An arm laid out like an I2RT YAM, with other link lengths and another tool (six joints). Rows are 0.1 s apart.
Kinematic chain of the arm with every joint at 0, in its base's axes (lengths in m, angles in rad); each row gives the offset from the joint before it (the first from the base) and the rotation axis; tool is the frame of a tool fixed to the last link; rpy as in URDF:
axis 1: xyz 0 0 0.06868 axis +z
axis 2: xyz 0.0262 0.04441 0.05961 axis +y
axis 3: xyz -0.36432 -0.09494 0 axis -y
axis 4: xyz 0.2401 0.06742 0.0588 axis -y
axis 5: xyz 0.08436 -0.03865 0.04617 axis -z
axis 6: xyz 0.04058 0 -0.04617 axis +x
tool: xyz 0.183 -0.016 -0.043 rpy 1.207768 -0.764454 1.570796
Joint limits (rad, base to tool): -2.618..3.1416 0..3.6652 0..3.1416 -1.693..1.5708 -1.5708..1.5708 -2.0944..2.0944
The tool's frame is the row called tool.
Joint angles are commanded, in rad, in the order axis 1, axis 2, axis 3, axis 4, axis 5, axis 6. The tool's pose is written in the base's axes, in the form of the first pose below.
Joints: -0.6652 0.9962 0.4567 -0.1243 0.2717 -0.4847
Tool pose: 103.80 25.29 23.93 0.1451 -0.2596 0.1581
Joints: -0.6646 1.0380 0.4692 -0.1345 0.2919 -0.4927
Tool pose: 105.19 26.42 21.43 0.1435 -0.2637 0.1526
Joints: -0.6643 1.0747 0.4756 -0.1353 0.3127 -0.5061
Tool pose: 106.06 27.68 19.03 0.1417 -0.2680 0.1478
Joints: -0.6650 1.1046 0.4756 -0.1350 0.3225 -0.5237
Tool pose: 106.93 29.38 17.23 0.1400 -0.2701 0.1416
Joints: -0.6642 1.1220 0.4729 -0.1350 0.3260 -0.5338
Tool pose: 107.59 30.57 16.27 0.1391 -0.2703 0.1367
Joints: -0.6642 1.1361 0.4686 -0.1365 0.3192 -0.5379
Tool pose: 108.51 31.53 16.00 0.1390 -0.2687 0.1308
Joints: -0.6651 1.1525 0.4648 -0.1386 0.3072 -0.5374
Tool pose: 109.73 32.32 16.01 0.1395 -0.2663 0.1239
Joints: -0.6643 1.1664 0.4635 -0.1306 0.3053 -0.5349
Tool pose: 110.12 32.44 15.97 0.1411 -0.2667 0.1211
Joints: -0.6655 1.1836 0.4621 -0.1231 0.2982 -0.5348
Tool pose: 110.75 32.82 16.01 0.1430 -0.2667 0.1170
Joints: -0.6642 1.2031 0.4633 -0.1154 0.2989 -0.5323
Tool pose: 111.25 33.02 15.72 0.1447 -0.2678 0.1138
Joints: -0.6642 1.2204 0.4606 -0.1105 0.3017 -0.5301
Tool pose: 111.91 33.25 15.11 0.1442 -0.2680 0.1094
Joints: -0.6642 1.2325 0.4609 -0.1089 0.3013 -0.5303
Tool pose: 112.37 33.56 14.81 0.1444 -0.2681 0.1067
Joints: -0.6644 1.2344 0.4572 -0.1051 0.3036 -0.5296
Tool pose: 112.42 33.51 14.61 0.1436 -0.2681 0.1056
